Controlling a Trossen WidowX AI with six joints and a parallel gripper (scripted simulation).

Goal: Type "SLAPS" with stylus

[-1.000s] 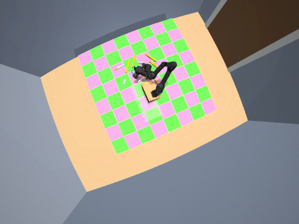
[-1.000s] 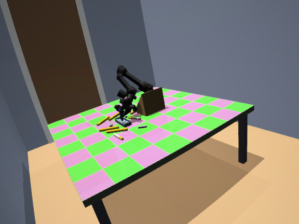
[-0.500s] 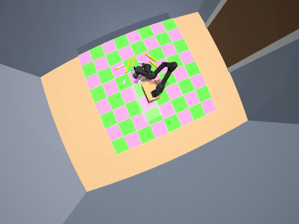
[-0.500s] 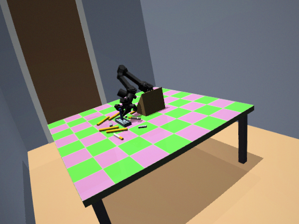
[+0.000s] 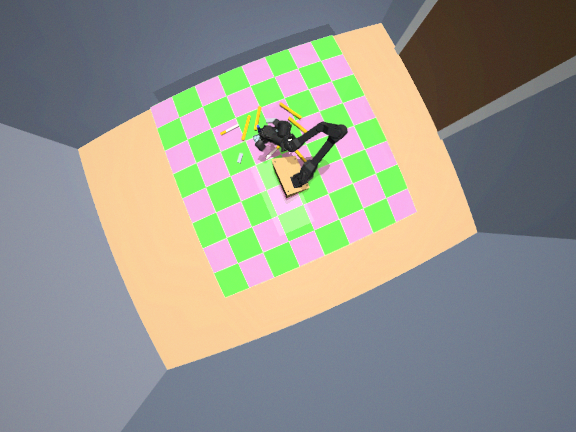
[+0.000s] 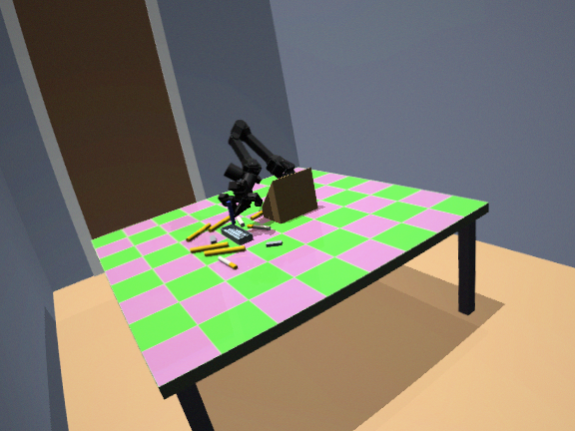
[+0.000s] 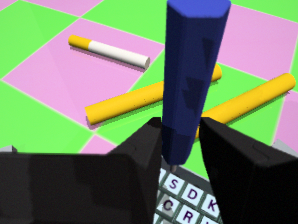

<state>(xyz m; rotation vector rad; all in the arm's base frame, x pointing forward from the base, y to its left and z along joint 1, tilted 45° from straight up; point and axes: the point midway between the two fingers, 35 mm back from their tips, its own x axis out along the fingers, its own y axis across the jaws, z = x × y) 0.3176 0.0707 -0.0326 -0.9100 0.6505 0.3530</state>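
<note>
My gripper tip is now 10 cm above the grey block, 9 cm to the left of it and 7 cm short of it. Round my gripper tip: blue stylus: 2 cm below.
</note>
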